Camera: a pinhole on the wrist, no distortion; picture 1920 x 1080 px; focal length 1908.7 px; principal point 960.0 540.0 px. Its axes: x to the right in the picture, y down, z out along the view. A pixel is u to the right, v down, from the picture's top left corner.
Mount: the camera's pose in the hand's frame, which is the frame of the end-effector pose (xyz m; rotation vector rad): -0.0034 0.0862 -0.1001 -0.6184 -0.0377 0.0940
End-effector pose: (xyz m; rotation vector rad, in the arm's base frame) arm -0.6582 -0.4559 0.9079 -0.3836 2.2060 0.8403
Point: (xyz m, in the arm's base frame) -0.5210 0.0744 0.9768
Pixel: 560.3 353.0
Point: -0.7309 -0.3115 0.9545
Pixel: 1280.4 341.1
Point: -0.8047 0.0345 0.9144
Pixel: 1468.7 847.0
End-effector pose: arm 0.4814 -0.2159 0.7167 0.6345 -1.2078 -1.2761
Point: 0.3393 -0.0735 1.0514
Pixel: 1047.7 286.6
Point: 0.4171 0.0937 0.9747
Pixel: 101.1 501.3
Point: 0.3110 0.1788 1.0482
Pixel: 210.0 367.1
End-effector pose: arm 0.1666 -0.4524 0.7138 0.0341 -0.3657 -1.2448
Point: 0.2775 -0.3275 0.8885
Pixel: 764.9 55.7
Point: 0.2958 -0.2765 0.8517
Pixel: 393.5 358.0
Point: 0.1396 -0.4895 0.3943
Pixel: behind the camera
